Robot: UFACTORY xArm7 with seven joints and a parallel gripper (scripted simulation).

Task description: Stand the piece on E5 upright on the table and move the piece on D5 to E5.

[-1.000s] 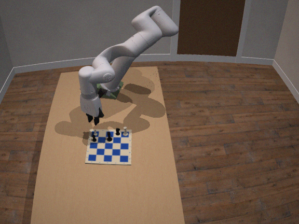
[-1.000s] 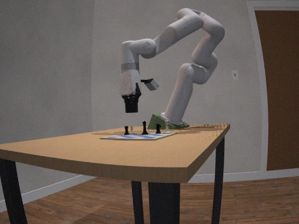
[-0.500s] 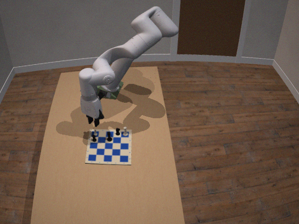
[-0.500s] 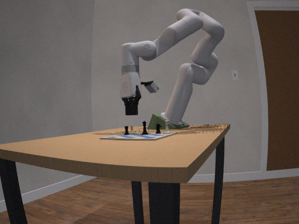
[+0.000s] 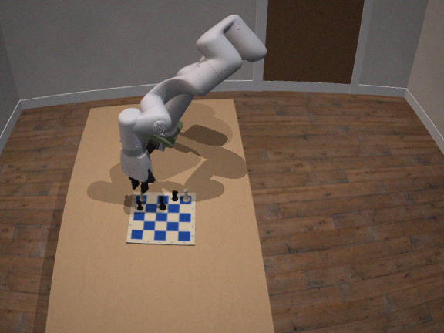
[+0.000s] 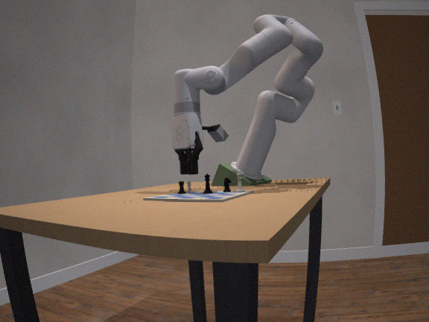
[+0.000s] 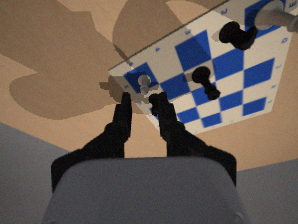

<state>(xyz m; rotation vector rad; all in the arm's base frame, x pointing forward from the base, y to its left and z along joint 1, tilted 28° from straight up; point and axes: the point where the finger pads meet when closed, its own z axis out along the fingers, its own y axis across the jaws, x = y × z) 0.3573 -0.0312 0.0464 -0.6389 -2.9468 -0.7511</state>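
Now: hand 6 cm above the white pawn. Round my hand: chessboard (8 cm to the left, 7 cm below, 7 cm ahead); black knight (11 cm to the left, 6 cm below, 2 cm behind); black pawn (6 cm below, 4 cm ahead).
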